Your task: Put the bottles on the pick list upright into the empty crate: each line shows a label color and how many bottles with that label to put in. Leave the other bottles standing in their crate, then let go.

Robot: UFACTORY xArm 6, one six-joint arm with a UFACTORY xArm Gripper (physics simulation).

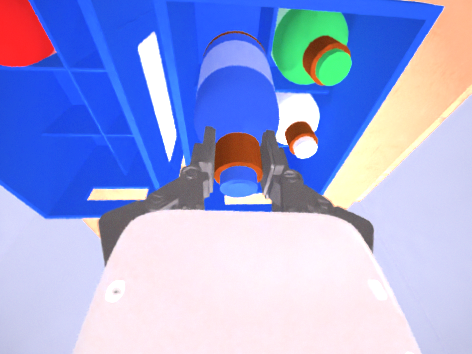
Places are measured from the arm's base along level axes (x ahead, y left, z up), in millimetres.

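Where they show: gripper, fingertip midpoint: (pixel 238 144).
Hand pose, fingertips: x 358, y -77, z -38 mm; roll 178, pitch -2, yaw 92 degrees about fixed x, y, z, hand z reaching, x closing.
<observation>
Each offset is from my fingertips to the top centre of the thing. "*": to the spot under its first point. Level surfaces: height alone.
My gripper (pixel 238 144) is shut on the brown neck of a blue bottle @[dx -3, dy +0, dz +39 mm] (pixel 236 102) with a pale blue band near its far end. The bottle overlaps the left part of the right blue crate @[* dx -86, dy +92, dz -39 mm] (pixel 390 11); its base is partly hidden, and I cannot tell whether it touches the crate floor. A green bottle @[dx -45, dy +80, dz -51 mm] (pixel 295 45) stands in that crate at the upper right. A smaller white bottle @[dx +42, dy +90, dz -51 mm] (pixel 302 112) stands below it, close to the blue bottle's right side. Part of a red bottle @[* dx -30, dy -197, dz -101 mm] (pixel 20 35) shows in the left blue crate @[* dx +181, dy -258, dz -62 mm] (pixel 55 202). The pick list does not show.
Thin blue dividers @[dx +95, dy -222, dz -120 mm] (pixel 75 134) split the left crate into compartments. A white strip @[* dx +24, dy -90, dz -117 mm] (pixel 157 95) lies between the two crates. A wooden surface @[dz -214 mm] (pixel 370 165) runs along the right crate's right side. The crate walls stand close around the held bottle.
</observation>
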